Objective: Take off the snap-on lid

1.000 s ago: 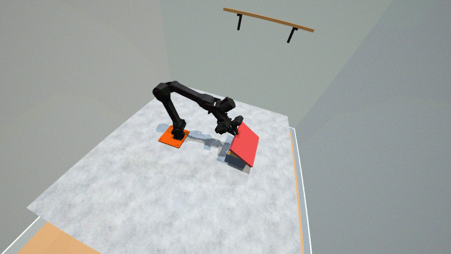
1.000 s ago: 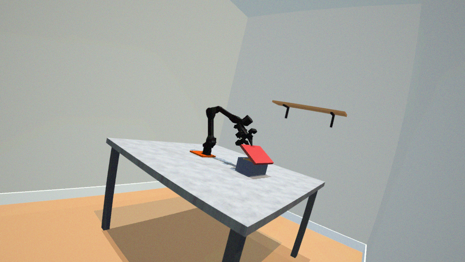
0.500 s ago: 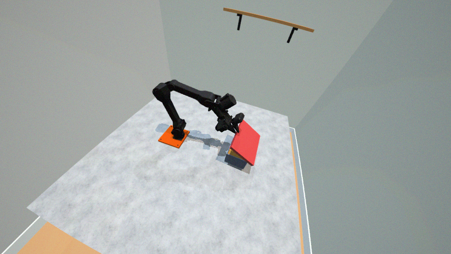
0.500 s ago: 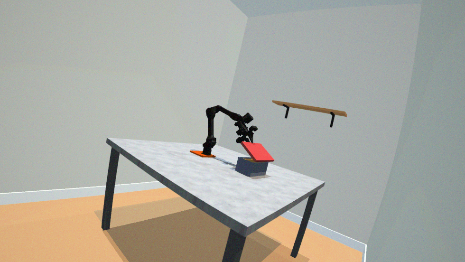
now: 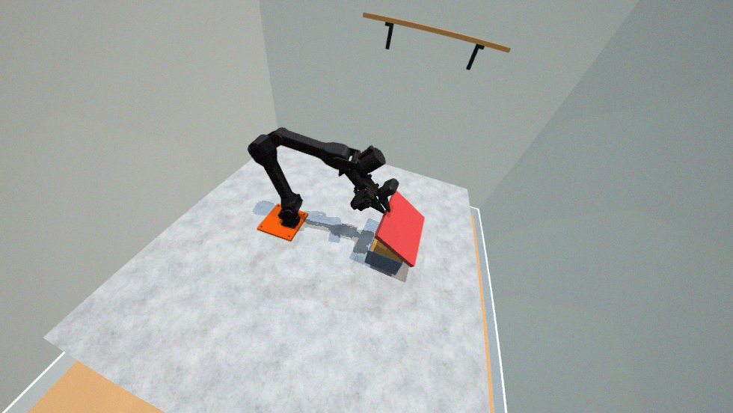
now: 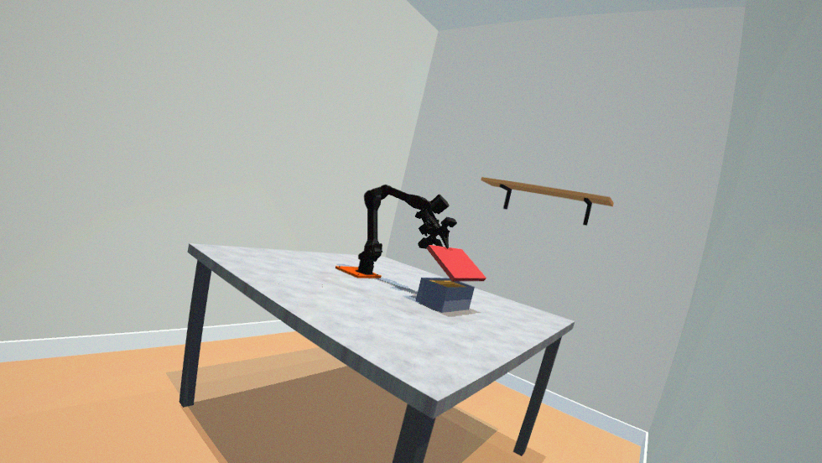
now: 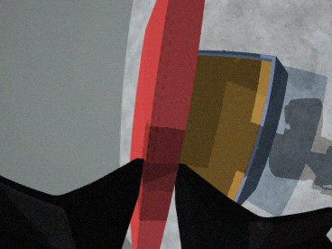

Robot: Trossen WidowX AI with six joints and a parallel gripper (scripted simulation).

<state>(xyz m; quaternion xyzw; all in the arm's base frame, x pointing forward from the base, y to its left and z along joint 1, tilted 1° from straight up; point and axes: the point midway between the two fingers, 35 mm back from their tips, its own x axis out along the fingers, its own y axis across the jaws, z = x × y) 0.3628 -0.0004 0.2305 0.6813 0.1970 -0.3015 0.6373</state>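
The red lid lies 70 mm ahead of my gripper tip, 10 mm to the right of it and 40 mm below it. The rest, counted from my gripper tip: storage box 50 mm ahead, 170 mm below.
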